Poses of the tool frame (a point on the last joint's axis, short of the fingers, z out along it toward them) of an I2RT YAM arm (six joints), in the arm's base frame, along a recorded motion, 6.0 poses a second.
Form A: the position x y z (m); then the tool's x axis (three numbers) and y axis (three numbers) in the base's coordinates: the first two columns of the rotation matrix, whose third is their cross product.
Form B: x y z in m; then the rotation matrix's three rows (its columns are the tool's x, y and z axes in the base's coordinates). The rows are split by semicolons. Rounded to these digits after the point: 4 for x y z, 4 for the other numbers.
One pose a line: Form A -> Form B
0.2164 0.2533 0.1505 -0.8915 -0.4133 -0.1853 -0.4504 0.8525 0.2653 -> 0.2164 0.2533 0.1505; -0.8915 -0.4504 0.0483; -0.4133 0.8525 0.3200; -0.1853 0.2653 -0.9462
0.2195 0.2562 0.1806 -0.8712 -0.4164 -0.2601 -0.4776 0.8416 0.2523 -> 0.2195 0.2562 0.1806; -0.8712 -0.4776 0.1138; -0.4164 0.8416 0.3440; -0.2601 0.2523 -0.9321
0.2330 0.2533 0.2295 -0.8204 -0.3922 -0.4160 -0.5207 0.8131 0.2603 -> 0.2330 0.2533 0.2295; -0.8204 -0.5207 0.2362; -0.3922 0.8131 0.4302; -0.4160 0.2603 -0.8713
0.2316 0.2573 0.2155 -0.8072 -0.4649 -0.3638 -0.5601 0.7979 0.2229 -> 0.2316 0.2573 0.2155; -0.8072 -0.5601 0.1866; -0.4649 0.7979 0.3837; -0.3638 0.2229 -0.9045
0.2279 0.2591 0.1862 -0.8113 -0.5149 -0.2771 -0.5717 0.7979 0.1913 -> 0.2279 0.2591 0.1862; -0.8113 -0.5717 0.1226; -0.5149 0.7979 0.3136; -0.2771 0.1913 -0.9417
